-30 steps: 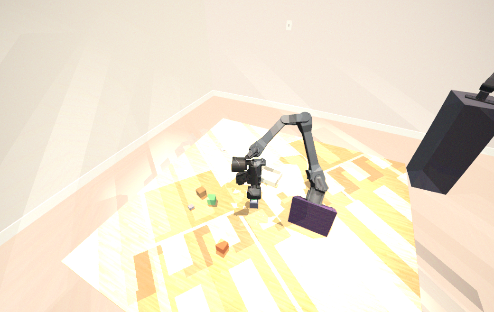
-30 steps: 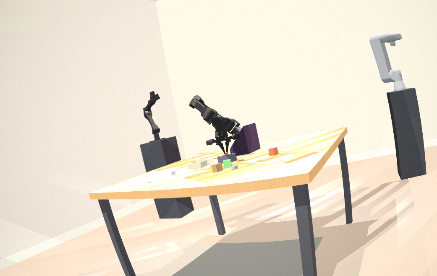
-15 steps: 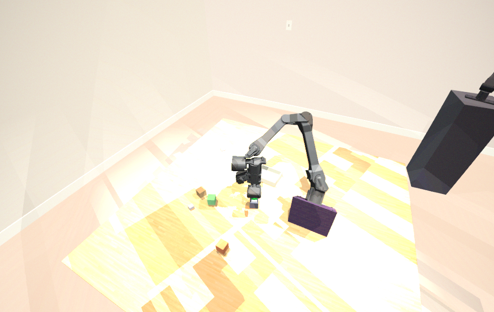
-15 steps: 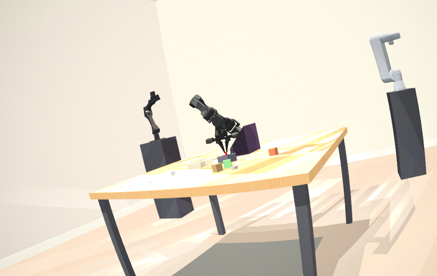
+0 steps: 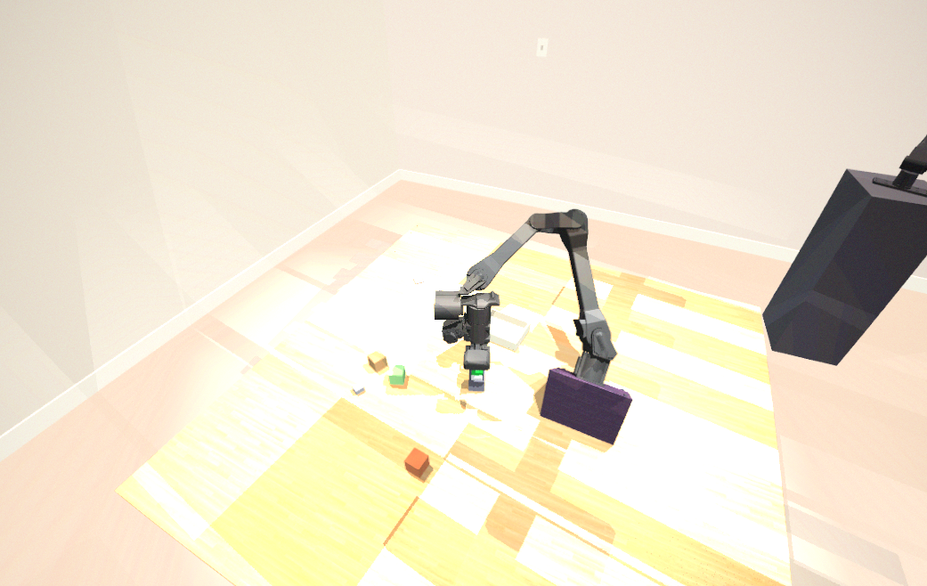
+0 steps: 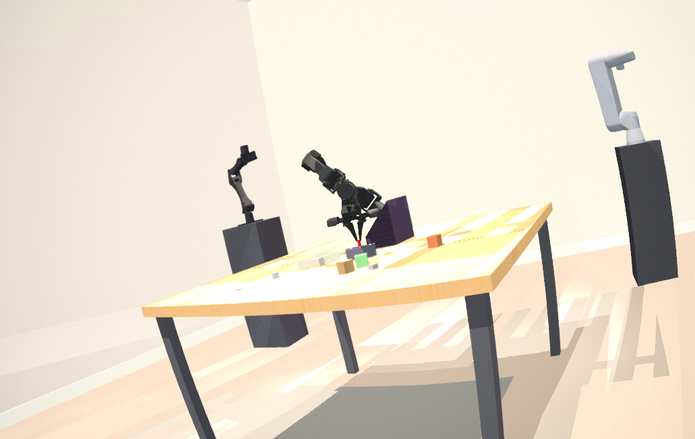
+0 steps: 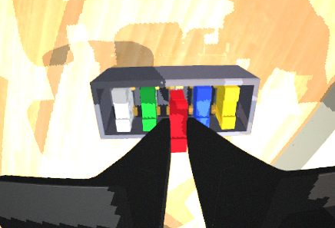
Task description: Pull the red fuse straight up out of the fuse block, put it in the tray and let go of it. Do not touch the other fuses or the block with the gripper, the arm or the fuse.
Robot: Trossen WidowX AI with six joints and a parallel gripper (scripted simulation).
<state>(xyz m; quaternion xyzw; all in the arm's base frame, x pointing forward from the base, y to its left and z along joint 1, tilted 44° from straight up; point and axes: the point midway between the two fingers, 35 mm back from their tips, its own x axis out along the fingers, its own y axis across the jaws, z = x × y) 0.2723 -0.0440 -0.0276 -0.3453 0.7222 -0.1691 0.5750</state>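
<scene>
Now: gripper tip 30 mm above the blue fuse and 20 mm to the left of it. From my gripper tip the other things lie so: red fuse 10 mm below; then yellow fuse 30 mm to the right, 30 mm below, 10 mm ahead; then green fuse 30 mm below, 20 mm to the left, 10 mm behind.
</scene>
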